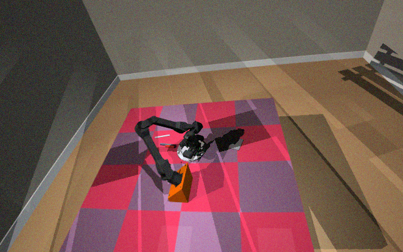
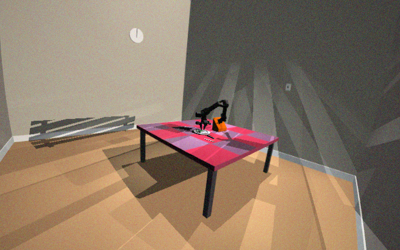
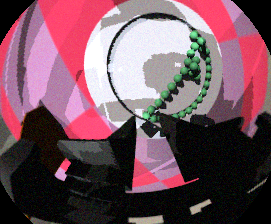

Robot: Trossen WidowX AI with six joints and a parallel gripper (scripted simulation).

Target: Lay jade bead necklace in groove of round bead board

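Right now the round white bead board is 50 mm ahead of my gripper tip, 40 mm to the left of it and 10 mm below it. From my gripper tip the other things lie so: red-handled tool 100 mm ahead, 220 mm to the left, 10 mm below; then flat grey pad 90 mm ahead, 270 mm to the right, 10 mm below; then thin white rod 200 mm ahead, 280 mm to the left, 10 mm below.
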